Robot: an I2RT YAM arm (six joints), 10 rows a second.
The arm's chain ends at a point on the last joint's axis. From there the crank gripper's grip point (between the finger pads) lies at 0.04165 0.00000 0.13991 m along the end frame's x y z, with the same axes.
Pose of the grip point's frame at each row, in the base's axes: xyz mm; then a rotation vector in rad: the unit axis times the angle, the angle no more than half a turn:
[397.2 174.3 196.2 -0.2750 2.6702 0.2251]
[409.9 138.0 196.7 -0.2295 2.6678 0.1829]
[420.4 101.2 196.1 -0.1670 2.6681 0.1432]
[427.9 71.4 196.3 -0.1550 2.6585 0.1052]
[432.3 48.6 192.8 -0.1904 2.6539 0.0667]
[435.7 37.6 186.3 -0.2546 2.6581 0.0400]
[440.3 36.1 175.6 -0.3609 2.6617 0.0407]
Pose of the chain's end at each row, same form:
[376.1 152.6 339.0 -0.2750 2.6702 0.2251]
[386.8 120.2 339.7 -0.2295 2.6678 0.1829]
[395.8 87.1 339.3 -0.1670 2.6681 0.1432]
[401.2 61.1 339.5 -0.1550 2.6585 0.1052]
[404.9 42.5 336.1 -0.1904 2.6539 0.0667]
[409.3 34.8 329.8 -0.2546 2.6581 0.0400]
[415.9 34.1 319.5 -0.3609 2.6617 0.0407]

